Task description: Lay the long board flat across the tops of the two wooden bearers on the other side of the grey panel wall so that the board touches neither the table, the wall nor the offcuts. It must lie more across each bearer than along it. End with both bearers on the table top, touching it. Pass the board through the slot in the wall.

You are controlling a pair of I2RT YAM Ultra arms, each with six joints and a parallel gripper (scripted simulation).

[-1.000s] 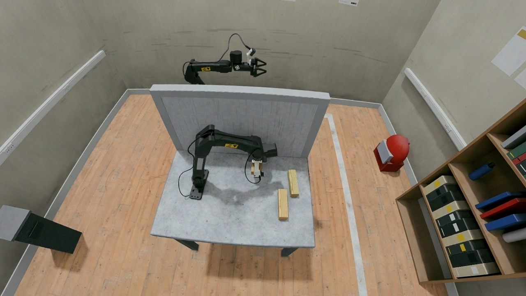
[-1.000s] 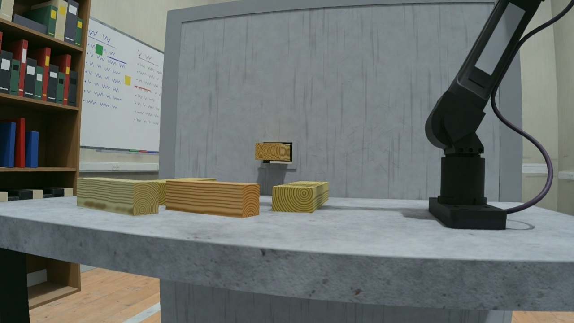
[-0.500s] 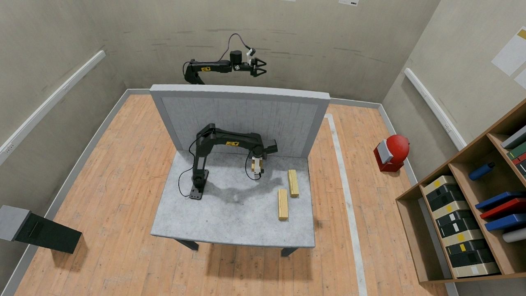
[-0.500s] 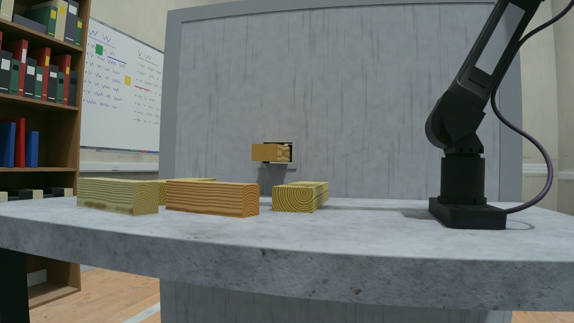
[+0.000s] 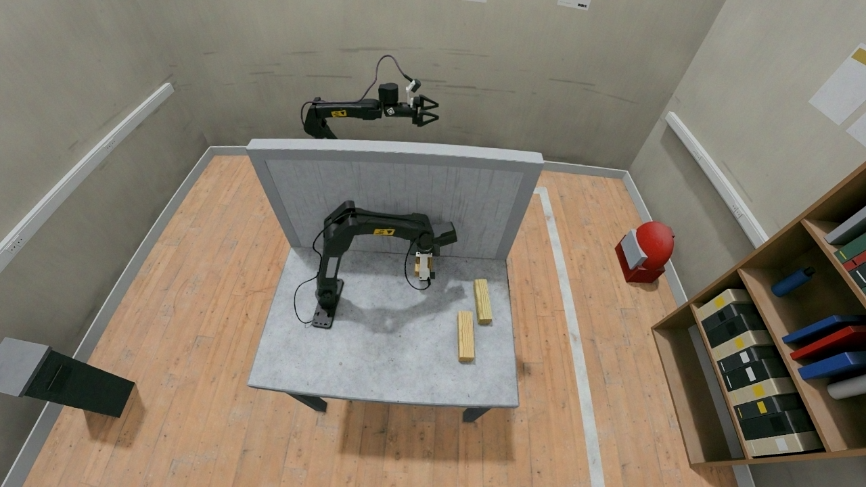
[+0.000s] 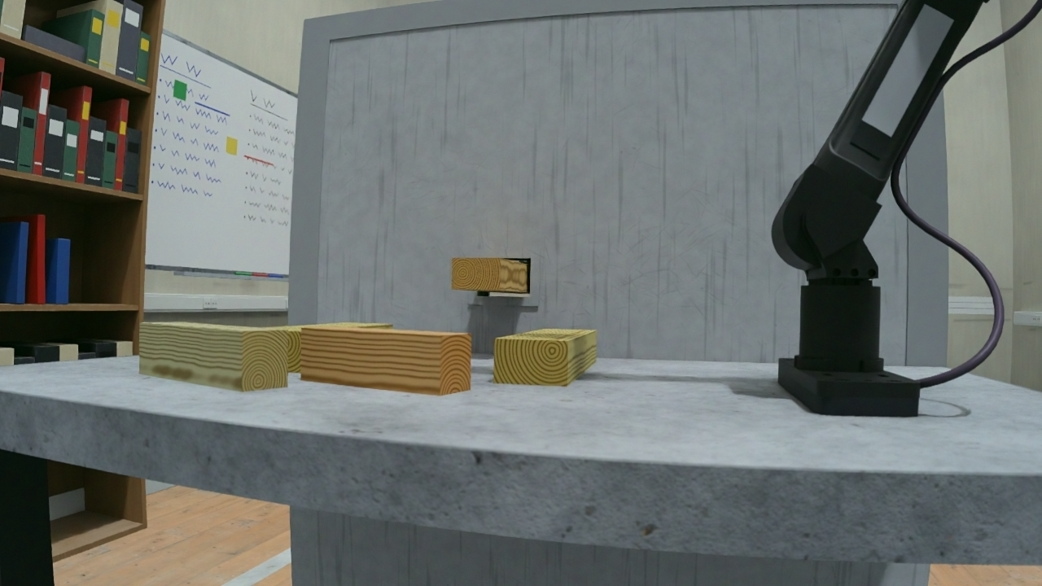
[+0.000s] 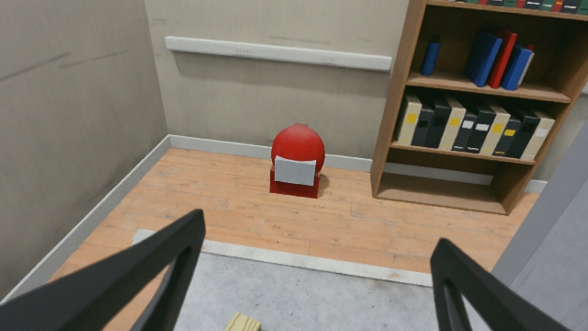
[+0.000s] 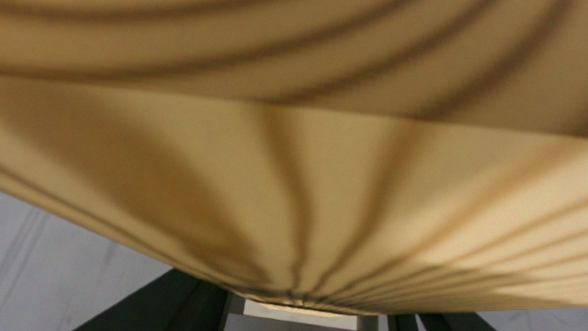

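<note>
Now: right hand 5 cm to the right of the long board.
</note>
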